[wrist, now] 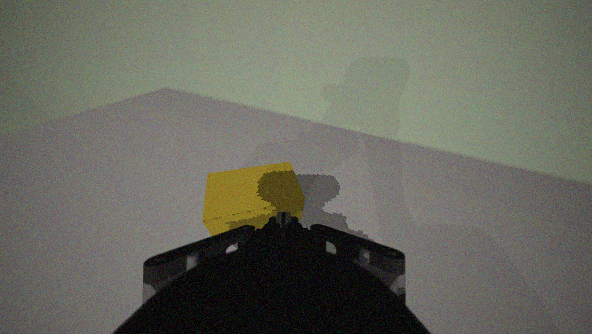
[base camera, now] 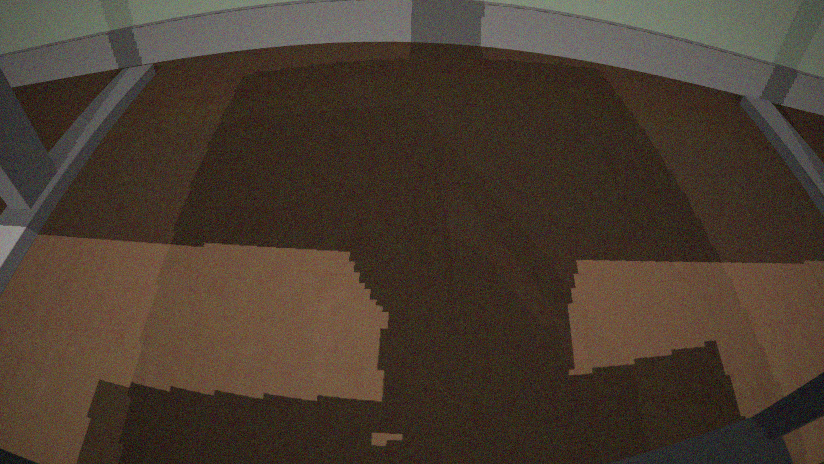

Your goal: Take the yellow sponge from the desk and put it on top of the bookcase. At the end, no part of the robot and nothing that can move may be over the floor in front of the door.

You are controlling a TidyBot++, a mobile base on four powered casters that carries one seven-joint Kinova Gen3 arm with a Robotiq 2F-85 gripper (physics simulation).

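Places are measured from the arm's base along level axes (x ahead, y left, z up), in metres.
Where they show: gripper, fingertip midpoint: (wrist: 283, 221).
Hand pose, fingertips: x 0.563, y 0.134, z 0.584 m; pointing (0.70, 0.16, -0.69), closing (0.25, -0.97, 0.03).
Note:
After its pixels a point has its place.
The yellow sponge (wrist: 232, 192) {y 0.194, x 0.574, z 0.598 m} lies on a pale grey surface (wrist: 125, 150) {y 0.430, x 0.637, z 0.553 m} in the wrist view, left of the middle, with the gripper's shadow across its right part. The frames do not show whether this surface is the desk top or the bookcase top. My gripper (wrist: 283, 221) {y 0.134, x 0.563, z 0.584 m} is shut with nothing between its fingers. Its fingertips overlap the near right edge of the sponge in the picture; whether they touch it cannot be told. The door and the floor in front of it cannot be made out.
In the base camera view, a brown floor (base camera: 259, 322) {y 0.114, x 0.329, z -0.397 m} with dark shadows runs to a grey skirting (base camera: 276, 31) {y 0.178, x 0.888, z -0.364 m} under a pale green wall. Slanting grey bars (base camera: 86, 144) {y 0.460, x 0.620, z -0.375 m} (base camera: 787, 144) stand at left and right. Pale green wall (wrist: 250, 50) {y 0.317, x 0.919, z 0.675 m} lies beyond the surface's edges in the wrist view.

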